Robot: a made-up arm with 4 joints. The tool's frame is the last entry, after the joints. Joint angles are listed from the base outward.
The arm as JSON. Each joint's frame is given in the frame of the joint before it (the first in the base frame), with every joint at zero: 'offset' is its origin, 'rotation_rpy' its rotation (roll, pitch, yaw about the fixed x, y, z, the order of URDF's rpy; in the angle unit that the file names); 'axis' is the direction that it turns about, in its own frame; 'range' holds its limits. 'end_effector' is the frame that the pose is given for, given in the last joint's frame.
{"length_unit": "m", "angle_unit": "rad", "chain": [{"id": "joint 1", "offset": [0.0, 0.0, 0.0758], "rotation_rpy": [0.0, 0.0, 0.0], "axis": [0.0, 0.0, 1.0], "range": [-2.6, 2.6]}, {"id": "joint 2", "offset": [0.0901, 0.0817, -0.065], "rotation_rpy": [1.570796, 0.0, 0.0], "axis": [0.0, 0.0, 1.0], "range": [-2.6, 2.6]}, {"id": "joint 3", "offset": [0.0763, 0.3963, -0.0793], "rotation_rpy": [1.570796, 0.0, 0.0], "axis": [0.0, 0.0, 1.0], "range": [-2.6, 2.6]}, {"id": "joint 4", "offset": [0.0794, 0.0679, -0.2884], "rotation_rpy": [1.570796, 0.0, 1.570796], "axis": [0.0, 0.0, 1.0], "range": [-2.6, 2.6]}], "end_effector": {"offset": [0.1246, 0.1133, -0.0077], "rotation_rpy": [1.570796, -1.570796, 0.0]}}
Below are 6 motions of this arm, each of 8 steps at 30 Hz.
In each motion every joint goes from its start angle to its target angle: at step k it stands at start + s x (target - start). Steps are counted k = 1, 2, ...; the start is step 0. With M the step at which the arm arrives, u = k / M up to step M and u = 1 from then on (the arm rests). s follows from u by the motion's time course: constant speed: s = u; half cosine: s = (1 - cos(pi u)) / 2; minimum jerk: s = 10 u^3 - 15 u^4 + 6 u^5.
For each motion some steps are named. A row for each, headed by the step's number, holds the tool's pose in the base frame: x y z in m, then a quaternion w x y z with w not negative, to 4 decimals.
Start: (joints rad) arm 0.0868 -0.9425 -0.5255 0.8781
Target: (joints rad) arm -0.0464 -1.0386 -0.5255 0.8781
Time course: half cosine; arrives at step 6
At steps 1, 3, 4, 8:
1: 0.5950 0.1917 0.1747 0.7257 0.4528 0.5156 0.0499
3: 0.6114 0.1572 0.1530 0.7164 0.4677 0.5173 0.0190
4: 0.6196 0.1367 0.1403 0.7104 0.4764 0.5180 0.0014
8: 0.6267 0.1159 0.1276 0.7039 0.4852 0.5185 -0.0159

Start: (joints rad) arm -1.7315 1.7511 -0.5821 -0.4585
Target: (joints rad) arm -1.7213 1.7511 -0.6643 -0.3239
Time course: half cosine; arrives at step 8
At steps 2, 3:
2: 0.1036 0.5728 0.1564 0.3737 -0.8053 -0.2229 -0.4027
3: 0.1056 0.5693 0.1584 0.3846 -0.8034 -0.2241 -0.3954

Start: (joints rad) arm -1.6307 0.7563 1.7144 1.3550
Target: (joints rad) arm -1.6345 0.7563 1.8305 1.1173
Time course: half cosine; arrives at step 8
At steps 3, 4, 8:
3: 0.1031 0.2199 0.4455 0.1024 0.0492 0.8470 0.5193
4: 0.1051 0.2236 0.4375 0.1144 0.0497 0.8340 0.5374
8: 0.1122 0.2346 0.4173 0.1460 0.0487 0.7977 0.5830

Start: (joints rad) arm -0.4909 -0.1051 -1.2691 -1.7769
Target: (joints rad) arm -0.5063 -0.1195 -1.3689 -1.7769
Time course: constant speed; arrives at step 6
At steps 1, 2, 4, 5, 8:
1: 0.4595 -0.0351 0.8097 0.6133 -0.6886 -0.2777 0.2692
2: 0.4620 -0.0346 0.8090 0.6125 -0.6857 -0.2825 0.2736
4: 0.4669 -0.0334 0.8075 0.6109 -0.6796 -0.2920 0.2821
5: 0.4693 -0.0329 0.8068 0.6101 -0.6765 -0.2968 0.2864
8: 0.4717 -0.0323 0.8060 0.6092 -0.6734 -0.3016 0.2906

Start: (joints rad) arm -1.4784 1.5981 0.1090 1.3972
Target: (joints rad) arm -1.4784 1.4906 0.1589 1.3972
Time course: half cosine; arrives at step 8
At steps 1, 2, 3, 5, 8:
1: 0.1323 0.4699 0.1482 0.6655 -0.0311 -0.7453 -0.0253
2: 0.1321 0.4682 0.1546 0.6641 -0.0270 -0.7466 -0.0298
3: 0.1317 0.4655 0.1642 0.6619 -0.0209 -0.7484 -0.0367
5: 0.1309 0.4587 0.1866 0.6564 -0.0067 -0.7525 -0.0530
8: 0.1304 0.4525 0.2044 0.6518 0.0046 -0.7555 -0.0663

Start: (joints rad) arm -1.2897 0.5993 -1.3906 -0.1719
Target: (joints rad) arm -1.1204 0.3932 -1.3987 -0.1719
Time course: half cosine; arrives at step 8
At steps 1, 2, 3, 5, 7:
1: 0.1872 0.0510 0.6691 0.9273 -0.3645 -0.0717 0.0455
2: 0.1908 0.0404 0.6709 0.9309 -0.3537 -0.0724 0.0548
3: 0.1972 0.0249 0.6729 0.9359 -0.3376 -0.0731 0.0690
5: 0.2160 -0.0103 0.6746 0.9457 -0.2995 -0.0730 0.1028
7: 0.2325 -0.0335 0.6734 0.9511 -0.2724 -0.0716 0.1270

